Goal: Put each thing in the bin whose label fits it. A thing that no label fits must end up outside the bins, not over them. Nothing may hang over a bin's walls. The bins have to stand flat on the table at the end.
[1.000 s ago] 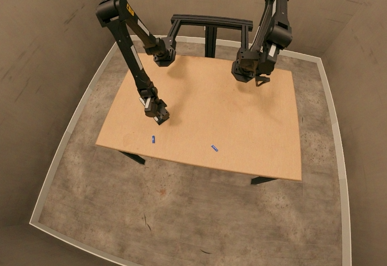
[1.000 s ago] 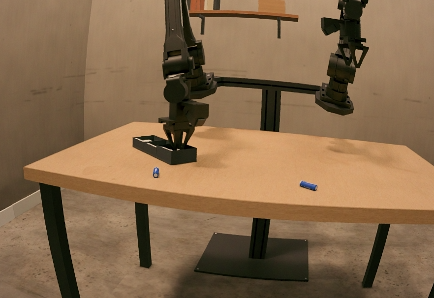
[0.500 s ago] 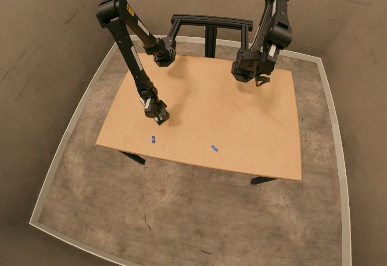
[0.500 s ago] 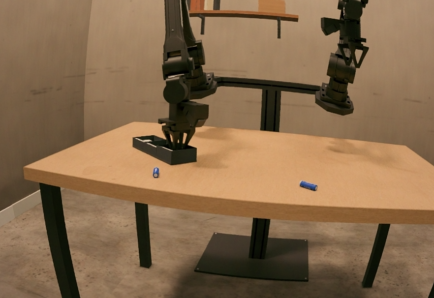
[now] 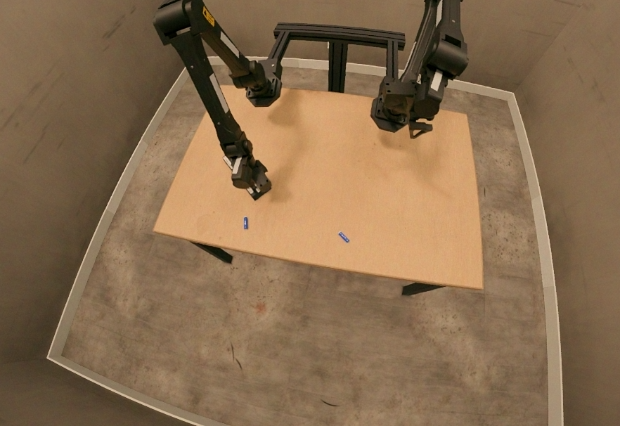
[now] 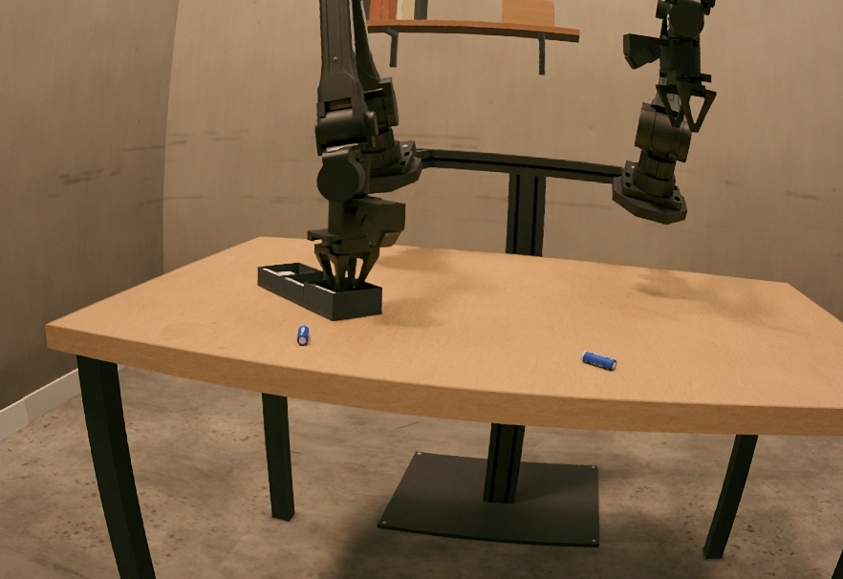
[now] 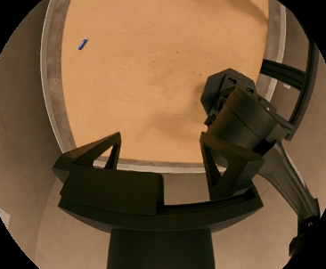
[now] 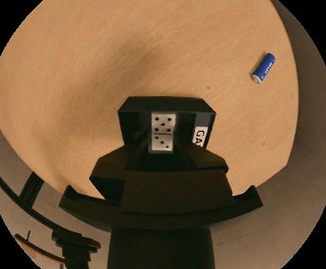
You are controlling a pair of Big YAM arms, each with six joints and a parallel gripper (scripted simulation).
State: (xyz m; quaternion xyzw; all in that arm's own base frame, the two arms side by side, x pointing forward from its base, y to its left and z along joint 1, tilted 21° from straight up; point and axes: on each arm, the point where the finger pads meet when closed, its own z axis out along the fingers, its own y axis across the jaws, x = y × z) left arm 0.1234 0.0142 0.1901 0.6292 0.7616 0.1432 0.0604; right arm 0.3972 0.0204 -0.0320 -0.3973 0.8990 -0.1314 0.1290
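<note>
My right hand is 10 mm above the flat white block. Also, from my right hand: eraser (140 mm to the right, 100 mm behind, 10 mm below); black bin tray (70 mm to the right, 40 mm behind, 10 mm below); white bolt (70 mm to the right, 50 mm behind, 10 mm below).
</note>
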